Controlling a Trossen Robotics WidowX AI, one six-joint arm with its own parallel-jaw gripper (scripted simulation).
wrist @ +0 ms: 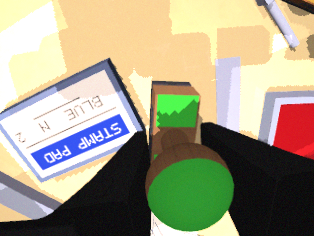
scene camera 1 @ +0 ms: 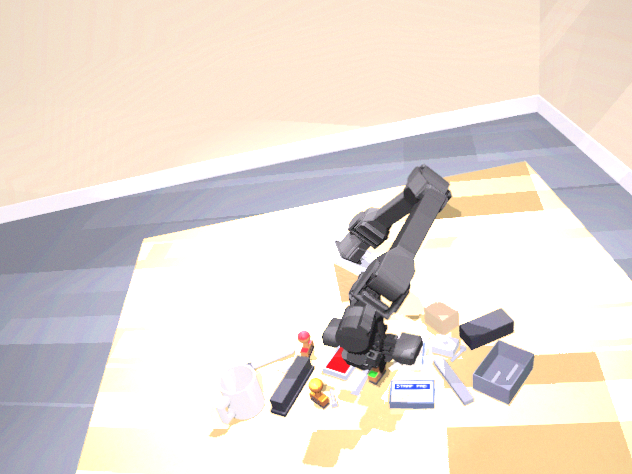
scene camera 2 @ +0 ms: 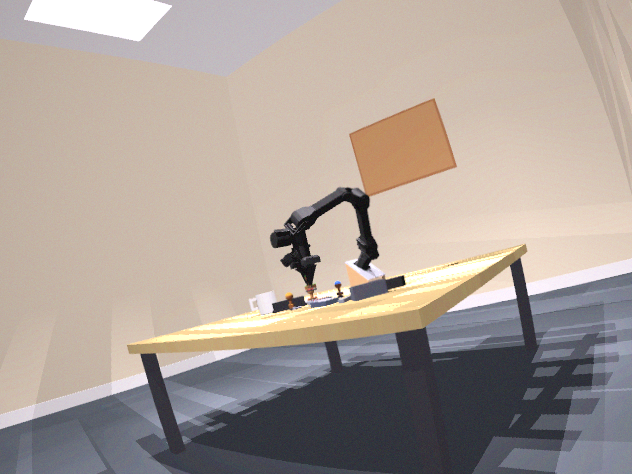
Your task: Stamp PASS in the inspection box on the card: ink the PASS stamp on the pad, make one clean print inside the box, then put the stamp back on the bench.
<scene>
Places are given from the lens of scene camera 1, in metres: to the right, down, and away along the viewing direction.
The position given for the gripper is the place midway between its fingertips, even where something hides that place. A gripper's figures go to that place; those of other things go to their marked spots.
gripper (scene camera 1: pixel 376 370): 0.12, 0.27, 1.10
blue-labelled pad tin (scene camera 1: pixel 404 394): 0.18, 0.32, 1.11
grey bin (scene camera 1: pixel 501 374): 0.38, 0.28, 1.13
dark box (scene camera 1: pixel 478 332): 0.35, 0.21, 1.19
cardboard box (scene camera 1: pixel 440 315): 0.28, 0.18, 1.24
</scene>
